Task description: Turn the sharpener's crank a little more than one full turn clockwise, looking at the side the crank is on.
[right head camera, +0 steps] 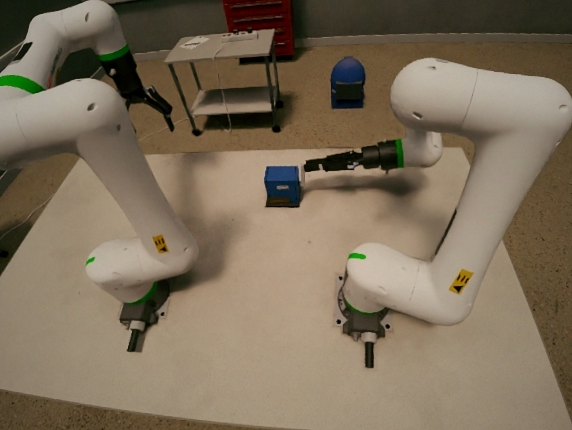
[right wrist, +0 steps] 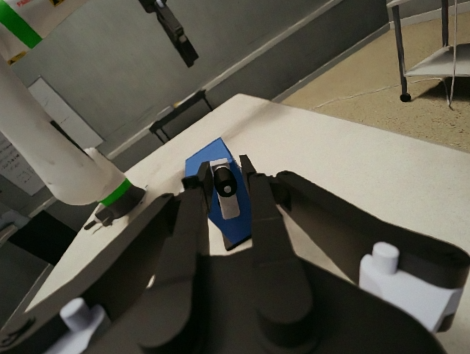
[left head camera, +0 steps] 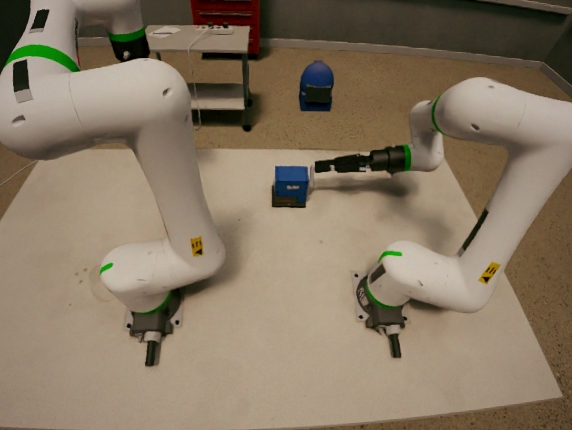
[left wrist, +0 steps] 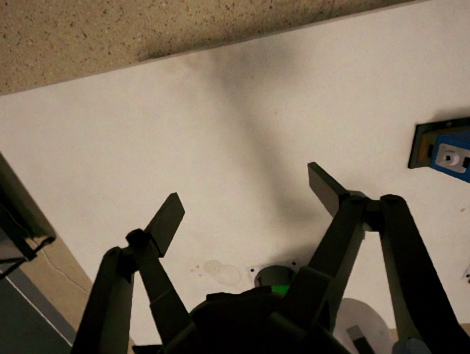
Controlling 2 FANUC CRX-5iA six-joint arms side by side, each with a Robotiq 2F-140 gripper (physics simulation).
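Seen in the pictures: left gripper, fingertip midpoint: (right head camera: pixel 153 131) (right wrist: pixel 193 63) (left wrist: pixel 242 189); right gripper, fingertip midpoint: (right head camera: pixel 305 166) (right wrist: pixel 226 170) (left head camera: pixel 314 167); left arm's base at its link origin: (right head camera: pixel 147 293) (right wrist: pixel 130 204) (left head camera: pixel 155 301) (left wrist: pixel 276 280); right arm's base at its link origin: (right head camera: pixel 363 301) (left head camera: pixel 379 296).
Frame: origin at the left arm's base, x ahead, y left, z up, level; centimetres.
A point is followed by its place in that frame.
The blue sharpener (left head camera: pixel 291 179) {x 34.5, y -44.2, z 12.8 cm} (right head camera: pixel 282 179) {x 34.4, y -45.2, z 12.8 cm} (right wrist: pixel 239 220) {x 36.7, y -50.5, z 4.3 cm} stands upright on its dark base; part of it shows in the left wrist view (left wrist: pixel 455 171) {x 35.7, y -38.9, z 9.5 cm}. Its pale crank arm (left head camera: pixel 312 178) (right head camera: pixel 302 176) {x 36.8, y -53.2, z 13.5 cm} (right wrist: pixel 230 208) is on the right side in the head views and points roughly up. In the right wrist view the black knob (right wrist: pixel 224 186) {x 38.5, y -56.4, z 13.6 cm} is at the arm's upper end. My right gripper (left head camera: pixel 317 166) {x 39.5, y -53.2, z 13.4 cm} (right head camera: pixel 306 165) {x 39.5, y -53.2, z 13.4 cm} (right wrist: pixel 226 170) {x 39.5, y -53.2, z 13.4 cm} is level there, its slightly parted fingers on either side of the knob, not clamped. My left gripper (right head camera: pixel 170 119) (left wrist: pixel 242 189) {x 50.0, y 0.0, z 26.1 cm} is open and empty, high at the left; the left arm hides it in the left head view.
The pale table (left head camera: pixel 280 300) {x -2.8, y -36.9, z 0.0 cm} (right head camera: pixel 270 300) {x -3.2, y -40.3, z 0.0 cm} carries both arm bases. Behind it stand a wheeled cart (left head camera: pixel 220 45) (right head camera: pixel 225 49), a red drawer cabinet (left head camera: pixel 227 12) (right head camera: pixel 260 17) and a blue welding helmet (left head camera: pixel 317 77) (right head camera: pixel 348 71).
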